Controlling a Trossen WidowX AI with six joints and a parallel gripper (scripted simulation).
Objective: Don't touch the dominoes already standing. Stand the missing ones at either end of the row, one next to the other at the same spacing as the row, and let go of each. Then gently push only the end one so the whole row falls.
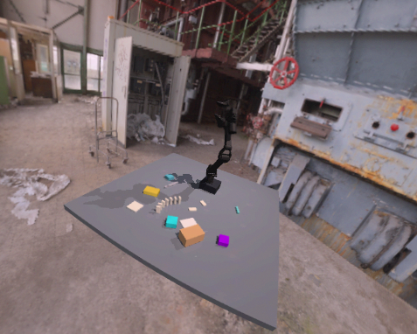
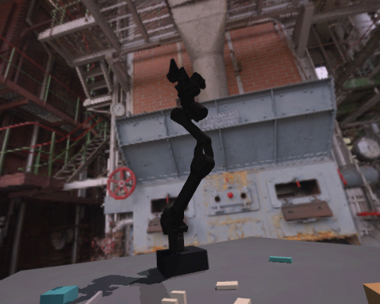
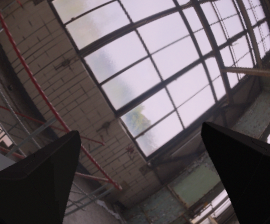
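My gripper tip is now 680 mm above the purple cube, 310 mm short of it and 290 mm to the right of it. Also, from my gripper tip: teal cube: 680 mm below, 320 mm ahead, 40 mm to the right; thin grey stick: 690 mm below, 240 mm to the right, 70 mm behind; white tile: 690 mm below, 270 mm ahead, 60 mm to the left.
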